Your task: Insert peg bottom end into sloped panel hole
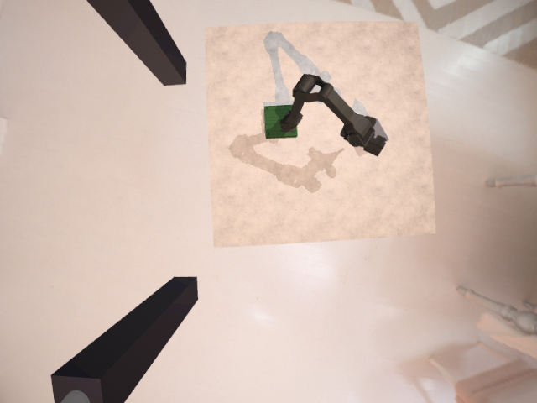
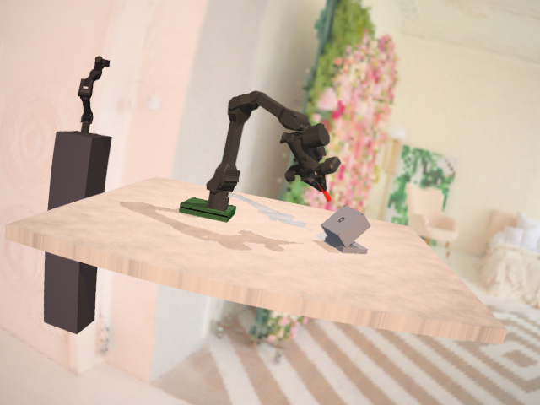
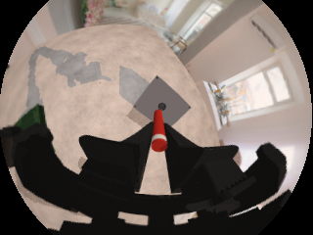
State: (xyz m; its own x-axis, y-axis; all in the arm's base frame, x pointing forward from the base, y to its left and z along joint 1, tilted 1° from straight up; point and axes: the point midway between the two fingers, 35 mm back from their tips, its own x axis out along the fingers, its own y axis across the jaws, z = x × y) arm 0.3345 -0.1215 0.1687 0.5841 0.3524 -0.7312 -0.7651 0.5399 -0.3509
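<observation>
Right now my gripper tip is 9 cm short of the grey sloped panel, 4 cm to the right of it and 10 cm above it. Also, from my gripper tip: red peg (1 cm behind, 1 cm above).
</observation>
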